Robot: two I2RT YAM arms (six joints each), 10 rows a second.
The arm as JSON. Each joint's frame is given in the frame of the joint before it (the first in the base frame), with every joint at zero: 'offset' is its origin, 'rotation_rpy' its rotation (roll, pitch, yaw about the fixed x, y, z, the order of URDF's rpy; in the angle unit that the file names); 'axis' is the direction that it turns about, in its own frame. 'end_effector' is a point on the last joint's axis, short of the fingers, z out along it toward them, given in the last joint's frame.
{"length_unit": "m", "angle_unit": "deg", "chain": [
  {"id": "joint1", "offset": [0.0, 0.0, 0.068], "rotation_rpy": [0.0, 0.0, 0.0], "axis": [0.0, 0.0, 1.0]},
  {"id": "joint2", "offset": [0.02, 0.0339, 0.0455], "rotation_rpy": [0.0, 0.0, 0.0], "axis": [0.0, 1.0, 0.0]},
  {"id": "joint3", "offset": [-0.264, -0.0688, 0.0], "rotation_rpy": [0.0, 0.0, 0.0], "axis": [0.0, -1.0, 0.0]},
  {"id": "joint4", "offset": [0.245, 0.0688, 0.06], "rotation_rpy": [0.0, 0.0, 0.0], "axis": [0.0, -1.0, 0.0]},
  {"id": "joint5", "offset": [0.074, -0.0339, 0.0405], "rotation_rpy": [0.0, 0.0, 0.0], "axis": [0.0, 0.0, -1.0]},
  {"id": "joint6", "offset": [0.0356, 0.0, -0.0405], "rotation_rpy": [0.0, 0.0, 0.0], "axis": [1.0, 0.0, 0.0]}
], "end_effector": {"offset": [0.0, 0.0, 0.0], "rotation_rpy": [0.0, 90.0, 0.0]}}
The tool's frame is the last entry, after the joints.
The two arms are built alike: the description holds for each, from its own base.
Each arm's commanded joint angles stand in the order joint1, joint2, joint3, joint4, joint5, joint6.
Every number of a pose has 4 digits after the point. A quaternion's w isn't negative.
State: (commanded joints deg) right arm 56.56 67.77 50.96 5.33 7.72 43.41; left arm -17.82 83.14 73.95 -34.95 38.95 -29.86
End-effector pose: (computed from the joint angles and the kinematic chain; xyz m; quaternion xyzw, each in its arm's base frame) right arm 0.1578 0.2303 0.3227 -0.0461 0.7723 0.4501 0.4459; left arm 0.2910 -0.1171 0.3249 0.0381 0.8771 -0.4293 0.2119
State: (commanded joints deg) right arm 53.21 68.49 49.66 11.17 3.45 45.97; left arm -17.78 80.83 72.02 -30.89 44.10 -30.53
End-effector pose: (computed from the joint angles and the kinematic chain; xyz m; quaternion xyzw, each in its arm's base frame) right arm 0.1712 0.2254 0.3222 -0.0277 0.7522 0.4863 0.4438; left arm 0.2837 -0.1170 0.3323 0.0654 0.8515 -0.4713 0.2204
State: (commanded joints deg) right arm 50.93 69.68 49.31 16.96 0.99 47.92; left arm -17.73 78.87 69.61 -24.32 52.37 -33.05
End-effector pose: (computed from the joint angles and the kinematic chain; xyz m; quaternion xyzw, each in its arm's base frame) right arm 0.1822 0.2234 0.3255 -0.0132 0.7277 0.5168 0.4508; left arm 0.2774 -0.1183 0.3394 0.1013 0.8115 -0.5332 0.2165
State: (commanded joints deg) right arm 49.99 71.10 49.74 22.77 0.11 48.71; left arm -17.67 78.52 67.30 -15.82 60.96 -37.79
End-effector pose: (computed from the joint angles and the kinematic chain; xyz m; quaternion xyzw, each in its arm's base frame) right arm 0.1891 0.2252 0.3326 -0.0071 0.6983 0.5426 0.4668; left arm 0.2771 -0.1209 0.3419 0.1324 0.7699 -0.5923 0.1971
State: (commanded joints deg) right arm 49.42 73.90 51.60 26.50 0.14 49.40; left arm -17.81 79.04 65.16 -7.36 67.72 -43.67
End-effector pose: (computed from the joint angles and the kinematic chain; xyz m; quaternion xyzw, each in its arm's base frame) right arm 0.1988 0.2320 0.3377 0.0008 0.6807 0.5557 0.4773; left arm 0.2790 -0.1242 0.3405 0.1533 0.7384 -0.6349 0.1680
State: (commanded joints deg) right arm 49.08 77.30 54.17 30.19 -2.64 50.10; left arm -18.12 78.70 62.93 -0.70 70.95 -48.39
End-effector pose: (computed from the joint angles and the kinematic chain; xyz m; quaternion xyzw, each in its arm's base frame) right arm 0.2081 0.2425 0.3434 -0.0114 0.6622 0.5803 0.4740; left arm 0.2770 -0.1260 0.3393 0.1650 0.7205 -0.6561 0.1527
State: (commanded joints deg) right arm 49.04 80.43 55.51 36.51 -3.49 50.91; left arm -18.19 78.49 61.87 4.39 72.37 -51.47
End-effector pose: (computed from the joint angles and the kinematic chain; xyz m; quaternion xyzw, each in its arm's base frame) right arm 0.2153 0.2513 0.3470 -0.0133 0.6321 0.6055 0.4834; left arm 0.2764 -0.1265 0.3416 0.1752 0.7081 -0.6666 0.1534
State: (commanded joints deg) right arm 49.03 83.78 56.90 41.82 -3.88 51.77; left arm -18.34 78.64 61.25 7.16 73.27 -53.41
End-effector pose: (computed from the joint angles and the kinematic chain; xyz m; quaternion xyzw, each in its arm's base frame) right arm 0.2230 0.2605 0.3469 -0.0123 0.6093 0.6238 0.4893; left arm 0.2765 -0.1276 0.3414 0.1793 0.7024 -0.6726 0.1486
